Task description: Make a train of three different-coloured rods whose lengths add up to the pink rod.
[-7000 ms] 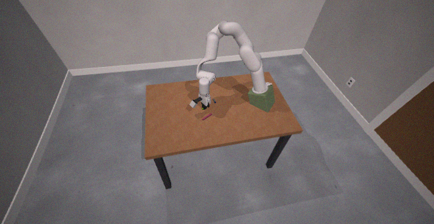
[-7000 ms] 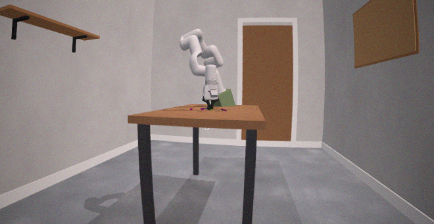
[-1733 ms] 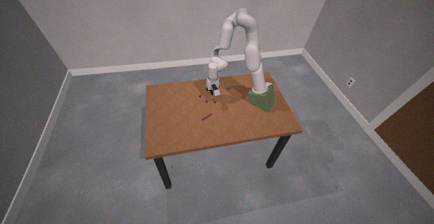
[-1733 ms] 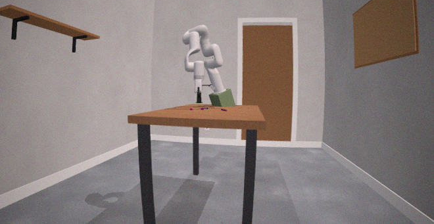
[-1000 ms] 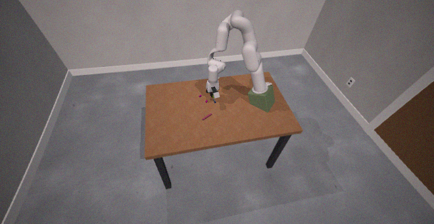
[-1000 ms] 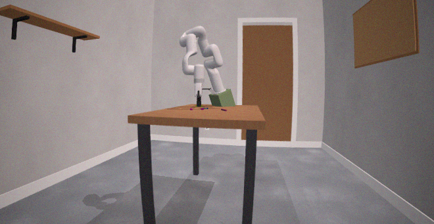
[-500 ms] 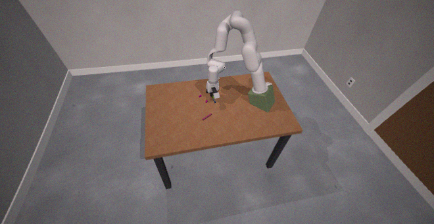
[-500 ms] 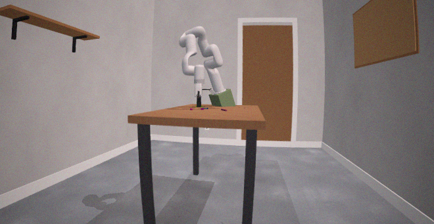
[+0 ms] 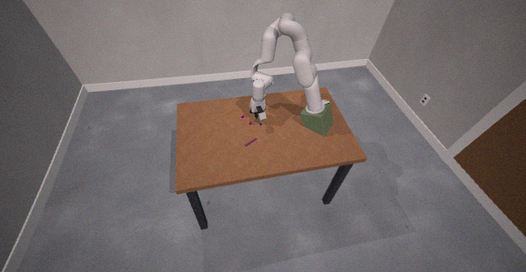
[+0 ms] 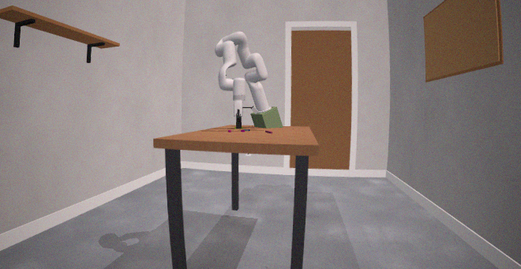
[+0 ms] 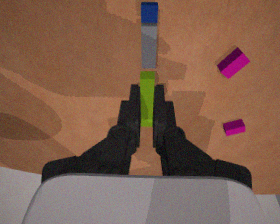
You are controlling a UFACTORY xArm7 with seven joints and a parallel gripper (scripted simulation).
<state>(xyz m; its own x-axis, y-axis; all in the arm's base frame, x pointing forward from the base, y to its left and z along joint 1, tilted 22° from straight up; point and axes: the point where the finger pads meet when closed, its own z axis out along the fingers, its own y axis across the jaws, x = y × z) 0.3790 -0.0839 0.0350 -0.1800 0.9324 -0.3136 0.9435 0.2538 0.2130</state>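
My gripper is now 2 cm above the lime rod. From my hand the other things lie so: pink rod: 20 cm to the left, 8 cm ahead, 3 cm below; grey rod: 4 cm to the left, 3 cm below, 1 cm behind; blue rod: 6 cm to the left, 3 cm below, 1 cm behind.
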